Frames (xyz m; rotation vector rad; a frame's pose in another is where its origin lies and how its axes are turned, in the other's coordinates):
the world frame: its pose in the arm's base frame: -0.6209 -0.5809 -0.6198 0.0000 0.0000 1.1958
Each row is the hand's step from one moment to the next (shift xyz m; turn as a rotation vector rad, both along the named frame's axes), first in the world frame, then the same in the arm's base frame.
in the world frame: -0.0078 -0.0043 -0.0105 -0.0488 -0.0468 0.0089
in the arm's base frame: 0.0011 -0.0088 -0.0105 0.0257 -0.0626 0.0089
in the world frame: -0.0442 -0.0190 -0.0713 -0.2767 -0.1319 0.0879
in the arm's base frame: 0.0015 -0.0481 -0.0713 0.0214 -0.3058 0.0879
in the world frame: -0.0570 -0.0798 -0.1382 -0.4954 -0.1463 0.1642
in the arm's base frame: 0.0534 -0.0823 -0.1382 -0.0453 -0.5146 0.1642
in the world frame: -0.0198 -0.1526 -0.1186 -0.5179 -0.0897 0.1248
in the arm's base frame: 0.1347 -0.0743 -0.1186 -0.1062 -0.5148 0.1248
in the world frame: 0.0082 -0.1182 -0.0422 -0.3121 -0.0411 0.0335
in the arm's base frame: 0.1130 -0.0357 -0.0422 -0.0761 -0.3055 0.0335
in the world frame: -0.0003 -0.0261 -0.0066 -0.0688 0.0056 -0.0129
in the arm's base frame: 0.0242 -0.0098 -0.0066 -0.0304 -0.0620 -0.0129
